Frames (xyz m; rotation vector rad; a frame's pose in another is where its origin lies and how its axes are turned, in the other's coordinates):
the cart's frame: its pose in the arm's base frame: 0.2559 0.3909 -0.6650 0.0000 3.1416 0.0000
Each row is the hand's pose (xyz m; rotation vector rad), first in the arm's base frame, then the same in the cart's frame.
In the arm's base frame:
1: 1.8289 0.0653 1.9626 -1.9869 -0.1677 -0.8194
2: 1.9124 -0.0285 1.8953 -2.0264 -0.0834 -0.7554
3: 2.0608 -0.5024 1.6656 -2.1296 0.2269 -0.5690
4: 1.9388 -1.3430 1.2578 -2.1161 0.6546 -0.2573
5: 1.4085 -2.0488 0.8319 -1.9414 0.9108 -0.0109
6: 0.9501 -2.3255 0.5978 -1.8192 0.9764 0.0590
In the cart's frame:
1: -1.5730 -0.3256 -2.6276 -1.0084 1.4250 2.4452
2: -1.6565 -0.4194 -2.5603 -0.9478 1.4437 2.5424
3: -1.8049 -0.8933 -2.3306 0.6825 -1.3263 -2.5545
4: -1.6829 -1.7339 -1.9228 0.2801 -1.1902 -2.3038
5: -1.1526 -2.4397 -1.4969 0.0114 -1.2251 -2.0370
6: -0.6942 -2.7164 -1.2628 -0.0619 -1.2928 -1.9080

